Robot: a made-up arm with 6 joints.
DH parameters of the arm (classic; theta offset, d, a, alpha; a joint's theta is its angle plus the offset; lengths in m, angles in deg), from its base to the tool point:
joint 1: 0 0.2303 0 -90
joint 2: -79.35 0 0.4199 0
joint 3: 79.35 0 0.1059 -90
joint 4: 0 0.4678 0 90
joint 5: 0 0 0.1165 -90
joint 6: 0 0.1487 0 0
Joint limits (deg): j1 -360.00..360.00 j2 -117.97..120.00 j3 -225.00..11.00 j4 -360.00..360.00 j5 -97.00..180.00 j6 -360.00..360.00
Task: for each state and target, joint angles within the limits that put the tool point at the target. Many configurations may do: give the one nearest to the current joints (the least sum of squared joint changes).
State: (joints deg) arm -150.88 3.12 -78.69 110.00 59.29 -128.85
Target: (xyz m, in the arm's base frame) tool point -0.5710 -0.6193 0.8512
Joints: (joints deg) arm -136.04 24.19 -127.44 117.01 55.17 -128.85
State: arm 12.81 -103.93 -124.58 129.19 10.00 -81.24
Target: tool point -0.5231 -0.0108 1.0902
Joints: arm -3.43 -67.42 -121.49 129.89 21.20 -81.24
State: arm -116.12 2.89 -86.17 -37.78 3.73 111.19
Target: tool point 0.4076 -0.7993 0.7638
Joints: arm -66.38 30.06 -123.08 -34.89 8.59 111.19
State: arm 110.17 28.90 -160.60 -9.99 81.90 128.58
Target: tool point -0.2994 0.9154 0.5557
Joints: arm 109.38 49.27 -151.66 -9.87 79.14 128.58
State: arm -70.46 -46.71 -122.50 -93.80 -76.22 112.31
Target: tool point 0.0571 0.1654 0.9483
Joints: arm -57.08 -36.99 -116.49 -99.70 -94.18 112.31
